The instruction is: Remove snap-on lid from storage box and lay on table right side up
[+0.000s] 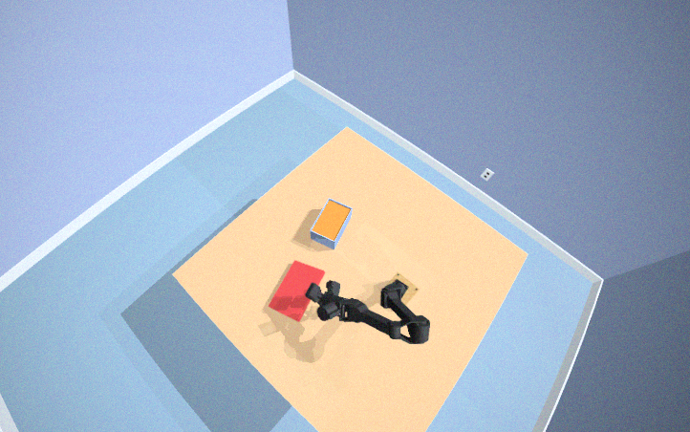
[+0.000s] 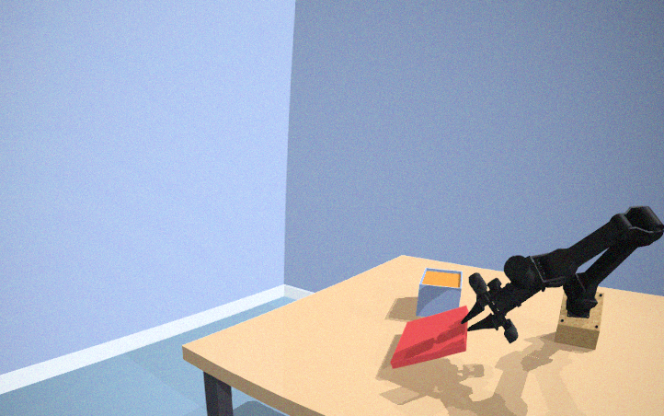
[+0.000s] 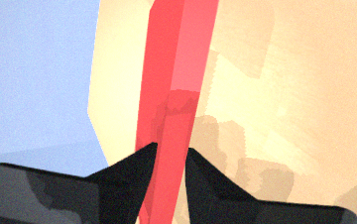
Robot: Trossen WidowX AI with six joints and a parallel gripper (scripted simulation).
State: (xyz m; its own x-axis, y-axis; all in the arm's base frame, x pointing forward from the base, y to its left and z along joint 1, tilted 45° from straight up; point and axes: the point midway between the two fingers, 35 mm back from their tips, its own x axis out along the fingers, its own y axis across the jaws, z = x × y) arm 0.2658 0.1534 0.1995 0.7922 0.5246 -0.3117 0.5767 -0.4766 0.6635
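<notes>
My gripper tip is 7 cm short of the red lid, 1 cm to the right of it and 3 cm above it. From my gripper tip the other things lie so: blue storage box (15 cm ahead, 34 cm to the right, 4 cm below).
</notes>
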